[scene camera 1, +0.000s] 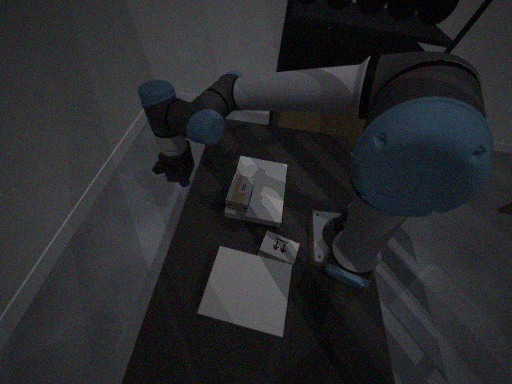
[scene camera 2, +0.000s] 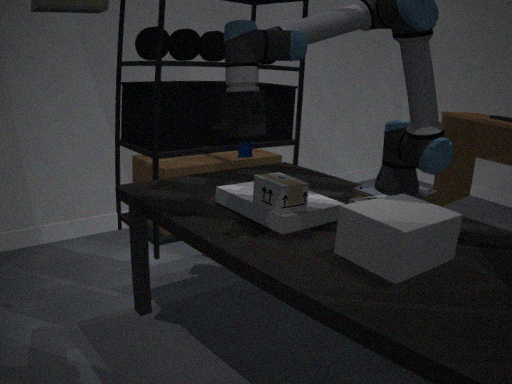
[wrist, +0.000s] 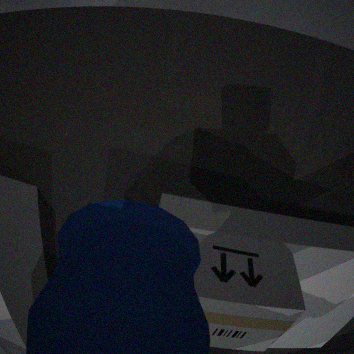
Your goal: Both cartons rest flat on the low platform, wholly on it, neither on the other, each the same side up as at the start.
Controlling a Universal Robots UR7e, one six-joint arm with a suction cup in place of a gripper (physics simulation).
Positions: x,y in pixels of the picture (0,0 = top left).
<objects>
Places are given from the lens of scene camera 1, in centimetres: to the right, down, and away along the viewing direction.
tall white block (scene camera 1: 248,290): -2, 30, 58
low white platform (scene camera 1: 266,205): 4, 6, 82
The marked spots on the low white platform and the tall white block are 35 cm apart.
</objects>
